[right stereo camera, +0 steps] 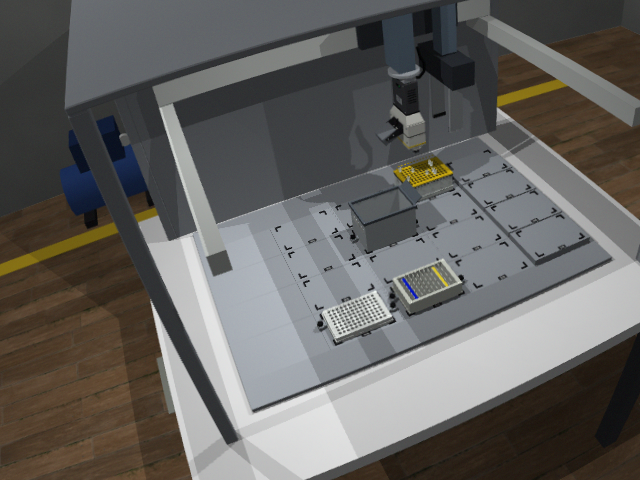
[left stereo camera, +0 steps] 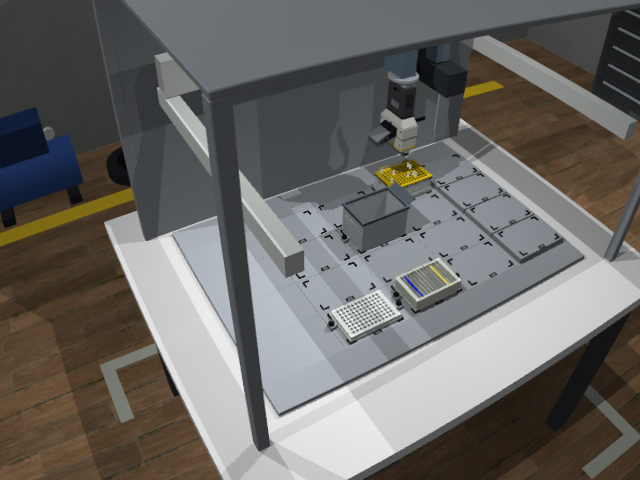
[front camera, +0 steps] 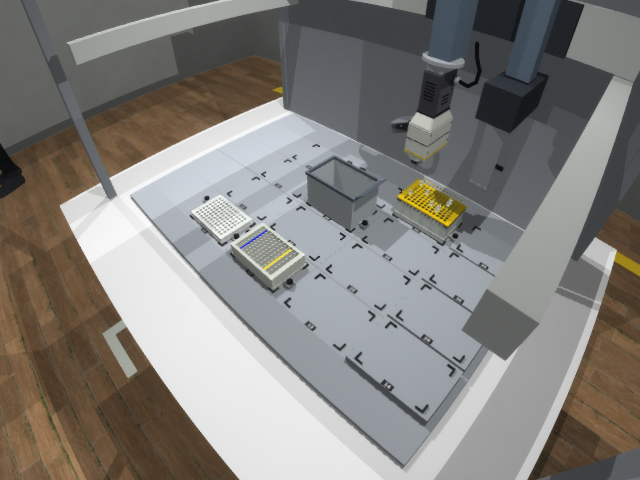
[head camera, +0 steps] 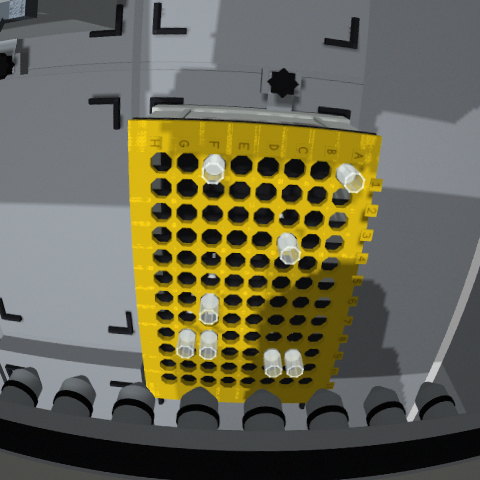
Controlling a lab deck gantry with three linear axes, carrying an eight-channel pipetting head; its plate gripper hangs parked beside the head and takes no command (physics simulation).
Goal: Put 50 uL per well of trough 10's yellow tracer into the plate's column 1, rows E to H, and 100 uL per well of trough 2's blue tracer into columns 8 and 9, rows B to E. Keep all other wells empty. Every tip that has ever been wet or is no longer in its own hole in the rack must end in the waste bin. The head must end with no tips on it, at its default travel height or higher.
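The pipetting head (front camera: 426, 136) (left stereo camera: 405, 138) (right stereo camera: 413, 135) hangs above the yellow tip rack (head camera: 140, 250). Its eight nozzles (head camera: 263, 410) are bare in the head view. Several clear tips stand in the rack: one tip (head camera: 214, 169) in row F column 1, one tip (head camera: 350, 177) in row A column 1, others farther down. The white plate (front camera: 206, 228) (left stereo camera: 376, 327) (right stereo camera: 365, 330) shows no colour in its wells. Beside it, the trough reservoir (front camera: 289, 271) (left stereo camera: 438, 295) (right stereo camera: 436, 298) shows one blue and one yellow trough. The parked gripper's finger opening cannot be made out.
The grey waste bin (front camera: 330, 201) (left stereo camera: 385, 227) (right stereo camera: 392, 227) stands between the rack and the reservoir, its walls rising well above the deck. A dark block (front camera: 511, 103) (left stereo camera: 442, 77) (right stereo camera: 457, 69) hangs on a second column beside the head. A pale beam (front camera: 558, 222) overhangs the deck's right side.
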